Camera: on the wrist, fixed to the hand. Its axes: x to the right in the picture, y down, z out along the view.
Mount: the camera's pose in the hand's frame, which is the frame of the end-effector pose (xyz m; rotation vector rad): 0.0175 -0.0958 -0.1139 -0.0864 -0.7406 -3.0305
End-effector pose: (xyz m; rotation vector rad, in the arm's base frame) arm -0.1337 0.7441 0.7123 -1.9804 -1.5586 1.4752
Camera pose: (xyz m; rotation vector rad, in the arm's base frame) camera -0.1023 0.8418 0.8215 1.6214 -1.8186 0.1122
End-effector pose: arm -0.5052 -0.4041 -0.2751 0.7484 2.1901 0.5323
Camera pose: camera -0.6345 -0.4794 -0.2670 -1.9792 0.4973 -1.0209
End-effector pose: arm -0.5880 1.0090 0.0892 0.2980 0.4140 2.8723
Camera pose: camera -0.6127 1.0741 -0.0435 0.1872 0.0931 -0.2385
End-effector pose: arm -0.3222 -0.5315 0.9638 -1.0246 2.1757 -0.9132
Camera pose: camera -0.3723 -0.5527 1.1034 2.5363 1.2093 0.4692
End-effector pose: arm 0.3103 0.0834 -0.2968 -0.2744 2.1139 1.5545
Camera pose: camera 0.3066 -0.0524 -0.3600 -1.3743 -0.3615 -0.4182
